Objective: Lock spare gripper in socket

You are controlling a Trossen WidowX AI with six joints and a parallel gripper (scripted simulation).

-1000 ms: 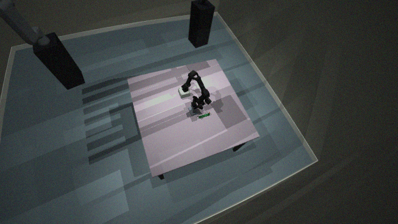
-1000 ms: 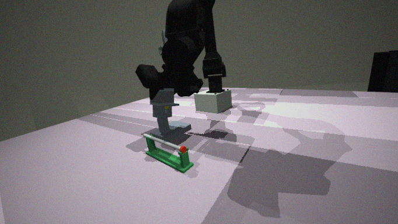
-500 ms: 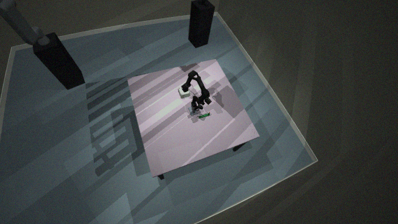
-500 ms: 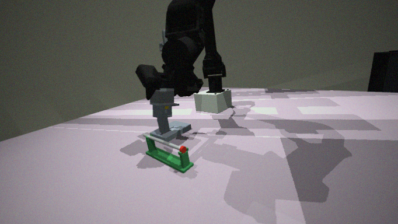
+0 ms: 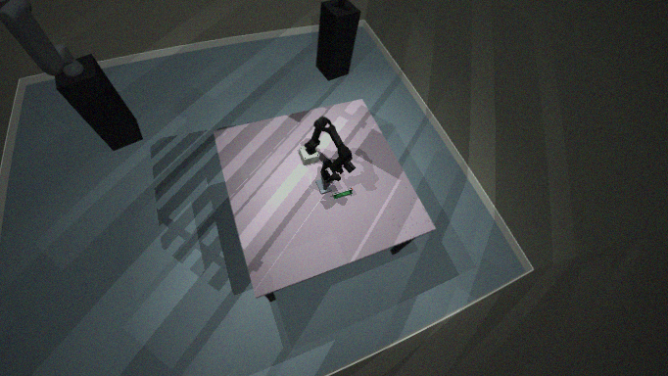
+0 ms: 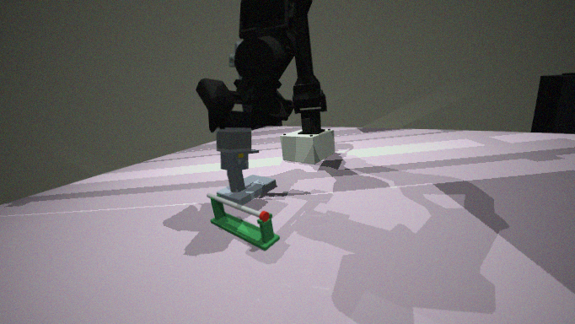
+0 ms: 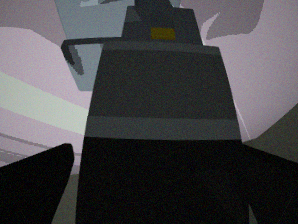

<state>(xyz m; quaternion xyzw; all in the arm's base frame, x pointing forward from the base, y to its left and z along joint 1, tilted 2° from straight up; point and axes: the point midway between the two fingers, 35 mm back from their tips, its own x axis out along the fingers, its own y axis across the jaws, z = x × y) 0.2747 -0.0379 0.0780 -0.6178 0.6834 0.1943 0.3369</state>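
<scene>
My gripper tip is now 10 mm short of the spare gripper, 10 mm to the right of it and 20 mm above it. From my gripper tip the other things lie so: grey mount: 10 mm ahead, 20 mm to the left, 90 mm below; green cradle: 120 mm ahead, 100 mm to the left, 120 mm below.
</scene>
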